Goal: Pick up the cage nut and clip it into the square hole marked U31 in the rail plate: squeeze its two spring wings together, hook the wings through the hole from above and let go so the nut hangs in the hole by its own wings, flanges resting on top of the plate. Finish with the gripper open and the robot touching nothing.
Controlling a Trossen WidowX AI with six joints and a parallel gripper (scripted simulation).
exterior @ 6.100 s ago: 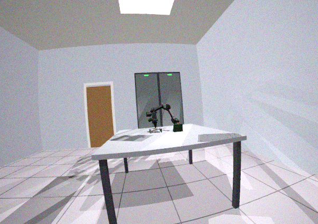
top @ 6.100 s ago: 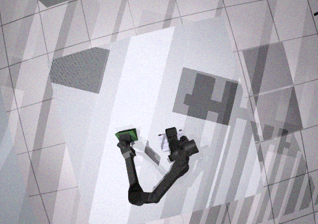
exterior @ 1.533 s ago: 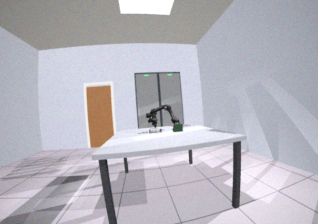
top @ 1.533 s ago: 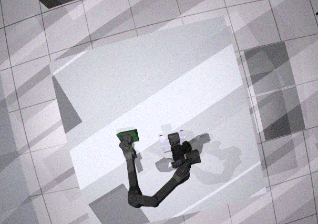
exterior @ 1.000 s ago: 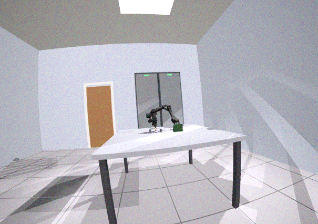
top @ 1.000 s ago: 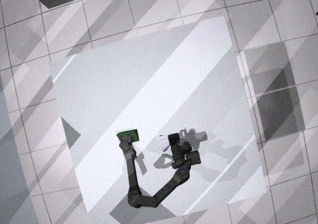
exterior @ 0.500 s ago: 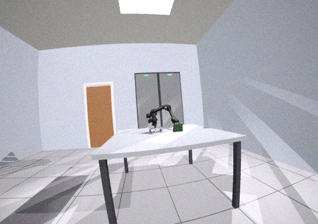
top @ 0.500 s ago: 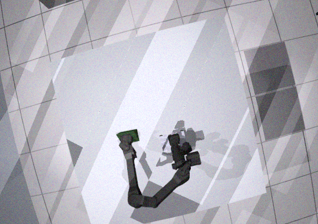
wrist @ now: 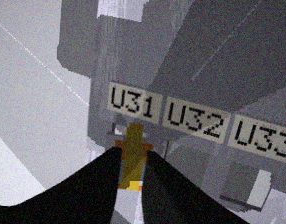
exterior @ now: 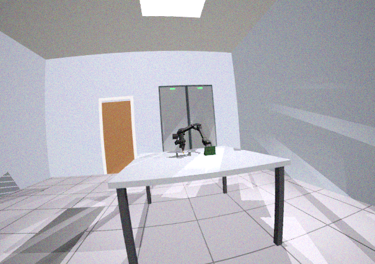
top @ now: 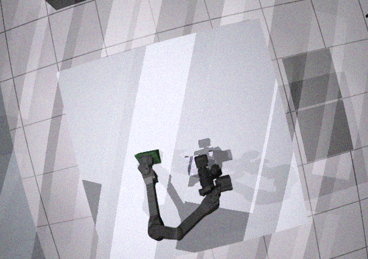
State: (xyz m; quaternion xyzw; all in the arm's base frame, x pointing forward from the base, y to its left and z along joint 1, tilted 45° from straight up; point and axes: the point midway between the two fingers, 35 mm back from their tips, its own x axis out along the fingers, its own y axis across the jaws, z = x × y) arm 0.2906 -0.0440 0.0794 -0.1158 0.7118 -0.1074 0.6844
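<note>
The cage nut is 1 cm below my gripper tip.
</note>
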